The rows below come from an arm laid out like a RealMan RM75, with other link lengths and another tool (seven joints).
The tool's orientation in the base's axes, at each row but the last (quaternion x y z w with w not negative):
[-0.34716 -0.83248 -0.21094 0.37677]
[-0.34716 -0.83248 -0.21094 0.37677]
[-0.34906 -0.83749 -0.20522 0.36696]
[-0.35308 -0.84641 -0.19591 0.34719]
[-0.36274 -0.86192 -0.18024 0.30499]
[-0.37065 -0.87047 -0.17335 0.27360]
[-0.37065 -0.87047 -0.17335 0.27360]
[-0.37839 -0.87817 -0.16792 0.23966]
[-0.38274 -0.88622 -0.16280 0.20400]
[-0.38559 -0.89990 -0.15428 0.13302]
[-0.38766 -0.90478 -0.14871 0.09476]
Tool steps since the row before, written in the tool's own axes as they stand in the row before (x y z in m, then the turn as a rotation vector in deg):
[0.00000 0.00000 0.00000 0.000 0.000 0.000]
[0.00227 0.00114 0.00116 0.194 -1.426 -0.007]
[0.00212 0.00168 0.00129 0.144 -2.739 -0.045]
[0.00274 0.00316 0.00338 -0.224 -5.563 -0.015]
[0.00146 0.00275 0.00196 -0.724 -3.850 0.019]
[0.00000 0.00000 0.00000 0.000 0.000 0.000]
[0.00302 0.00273 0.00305 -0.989 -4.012 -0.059]
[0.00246 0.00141 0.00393 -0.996 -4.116 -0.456]
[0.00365 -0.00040 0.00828 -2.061 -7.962 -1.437]
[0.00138 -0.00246 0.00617 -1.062 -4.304 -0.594]
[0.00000 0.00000 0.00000 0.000 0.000 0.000]
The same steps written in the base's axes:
[0.00000 0.00000 0.00000 0.000 0.000 0.000]
[-0.00080 0.00243 0.00113 -1.140 -0.878 0.027]
[-0.00041 0.00282 0.00092 -2.063 -1.805 -0.102]
[-0.00060 0.00534 -0.00004 -3.961 -3.861 -0.633]
[0.00044 0.00364 -0.00026 -2.439 -2.950 -0.834]
[0.00000 0.00000 0.00000 0.000 0.000 0.000]
[-0.00078 0.00502 -0.00031 -2.380 -3.243 -0.949]
[-0.00158 0.00424 -0.00175 -2.336 -3.504 -0.635]
[-0.00454 0.00565 -0.00543 -4.304 -7.108 -0.815]
[-0.00347 0.00164 -0.00559 -2.383 -3.739 -0.590]
[0.00000 0.00000 0.00000 0.000 0.000 0.000]

